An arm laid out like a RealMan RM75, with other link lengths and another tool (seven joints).
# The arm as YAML. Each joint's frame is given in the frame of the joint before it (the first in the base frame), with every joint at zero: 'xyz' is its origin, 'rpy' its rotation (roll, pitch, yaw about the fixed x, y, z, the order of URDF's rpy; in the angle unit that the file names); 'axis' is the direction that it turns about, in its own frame. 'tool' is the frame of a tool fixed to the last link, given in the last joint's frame.
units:
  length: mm
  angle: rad
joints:
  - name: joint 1
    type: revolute
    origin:
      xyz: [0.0, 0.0, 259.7]
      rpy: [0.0, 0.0, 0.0]
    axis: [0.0, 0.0, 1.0]
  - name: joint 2
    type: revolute
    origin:
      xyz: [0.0, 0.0, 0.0]
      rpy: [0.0, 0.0, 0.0]
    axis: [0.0, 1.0, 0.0]
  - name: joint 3
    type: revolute
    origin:
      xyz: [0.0, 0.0, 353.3]
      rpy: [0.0, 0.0, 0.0]
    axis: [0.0, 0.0, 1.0]
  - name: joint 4
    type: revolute
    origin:
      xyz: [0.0, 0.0, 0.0]
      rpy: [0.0, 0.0, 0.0]
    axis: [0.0, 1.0, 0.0]
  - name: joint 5
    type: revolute
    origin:
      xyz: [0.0, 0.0, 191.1]
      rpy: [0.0, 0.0, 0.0]
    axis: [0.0, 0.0, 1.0]
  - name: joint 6
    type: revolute
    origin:
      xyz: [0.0, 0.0, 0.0]
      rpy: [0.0, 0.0, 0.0]
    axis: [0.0, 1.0, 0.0]
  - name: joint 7
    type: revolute
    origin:
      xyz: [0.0, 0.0, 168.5]
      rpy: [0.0, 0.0, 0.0]
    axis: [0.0, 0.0, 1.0]
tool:
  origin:
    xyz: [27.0, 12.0, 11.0]
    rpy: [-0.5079, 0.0, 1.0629]
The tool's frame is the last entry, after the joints.
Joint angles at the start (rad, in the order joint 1, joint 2, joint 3, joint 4, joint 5, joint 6, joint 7):
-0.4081 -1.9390 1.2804 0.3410 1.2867 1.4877 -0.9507
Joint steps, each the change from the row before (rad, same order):
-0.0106 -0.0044 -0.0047 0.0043 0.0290 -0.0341 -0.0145
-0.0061 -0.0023 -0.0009 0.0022 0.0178 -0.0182 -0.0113
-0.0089 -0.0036 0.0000 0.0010 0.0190 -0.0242 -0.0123
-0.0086 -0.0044 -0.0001 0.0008 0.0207 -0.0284 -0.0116
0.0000 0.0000 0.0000 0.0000 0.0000 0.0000 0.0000
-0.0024 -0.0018 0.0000 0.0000 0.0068 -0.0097 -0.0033
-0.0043 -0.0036 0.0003 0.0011 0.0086 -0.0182 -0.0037
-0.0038 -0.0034 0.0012 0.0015 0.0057 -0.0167 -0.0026
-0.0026 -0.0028 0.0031 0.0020 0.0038 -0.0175 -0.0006
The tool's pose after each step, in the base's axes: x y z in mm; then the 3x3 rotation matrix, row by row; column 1 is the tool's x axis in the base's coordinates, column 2 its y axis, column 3 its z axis. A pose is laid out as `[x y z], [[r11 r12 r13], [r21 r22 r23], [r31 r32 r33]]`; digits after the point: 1 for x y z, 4 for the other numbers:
[-322.9 324.3 -45.7], [[0.7169 -0.6757 0.1715], [-0.6898 -0.7232 0.0339], [0.1011 -0.1426 -0.9846]]
[-323.5 326.7 -49.2], [[0.7238 -0.6727 0.1537], [-0.6836 -0.7294 0.0263], [0.0944 -0.1241 -0.9878]]
[-323.9 330.3 -53.8], [[0.7319 -0.6684 0.1321], [-0.6761 -0.7366 0.0190], [0.0846 -0.1033 -0.9910]]
[-324.9 333.9 -59.0], [[0.7411 -0.6628 0.1069], [-0.6676 -0.7444 0.0132], [0.0708 -0.0812 -0.9942]]
[-324.9 333.9 -59.0], [[0.7411 -0.6628 0.1069], [-0.6676 -0.7444 0.0132], [0.0708 -0.0812 -0.9942]]
[-325.3 334.9 -60.9], [[0.7443 -0.6605 0.0984], [-0.6646 -0.7471 0.0115], [0.0659 -0.0740 -0.9951]]
[-325.7 337.1 -64.0], [[0.7487 -0.6576 0.0844], [-0.6606 -0.7506 0.0123], [0.0553 -0.0650 -0.9964]]
[-325.9 339.3 -66.7], [[0.7519 -0.6553 0.0724], [-0.6577 -0.7531 0.0142], [0.0453 -0.0583 -0.9973]]
[-326.4 341.2 -69.2], [[0.7546 -0.6536 0.0591], [-0.6554 -0.7551 0.0175], [0.0332 -0.0519 -0.9981]]

